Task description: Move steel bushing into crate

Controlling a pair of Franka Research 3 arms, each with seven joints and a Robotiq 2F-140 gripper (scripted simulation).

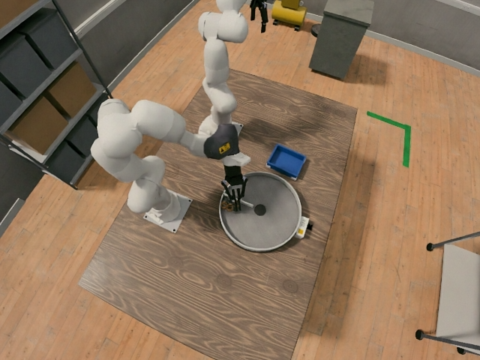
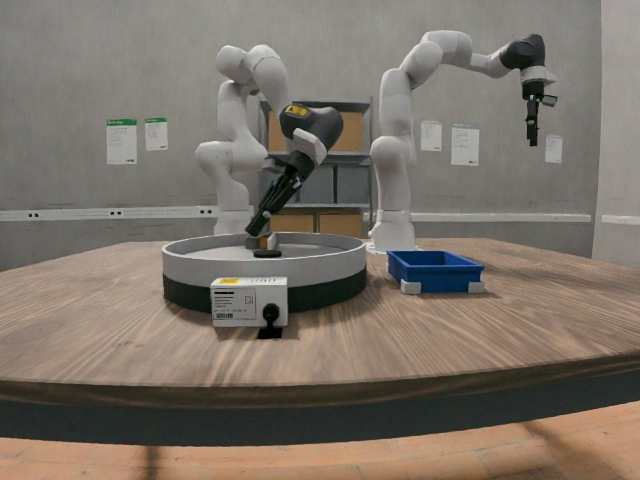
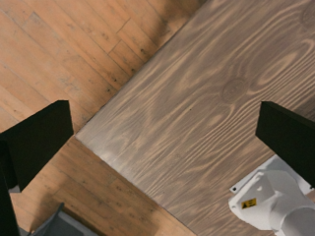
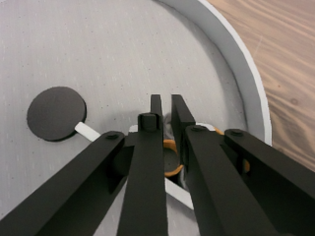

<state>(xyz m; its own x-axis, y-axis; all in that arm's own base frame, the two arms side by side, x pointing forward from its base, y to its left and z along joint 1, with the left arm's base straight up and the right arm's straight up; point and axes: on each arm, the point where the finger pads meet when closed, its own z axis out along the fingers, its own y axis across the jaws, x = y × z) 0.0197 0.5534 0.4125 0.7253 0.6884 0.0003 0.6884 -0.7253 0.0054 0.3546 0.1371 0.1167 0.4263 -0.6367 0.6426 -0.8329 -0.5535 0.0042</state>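
My right gripper is now 11 cm short of the turntable, 5 cm to the right of it and 6 cm above it. From my right hand the other things lie so: blue crate: 10 cm ahead, 39 cm to the left, 9 cm below.
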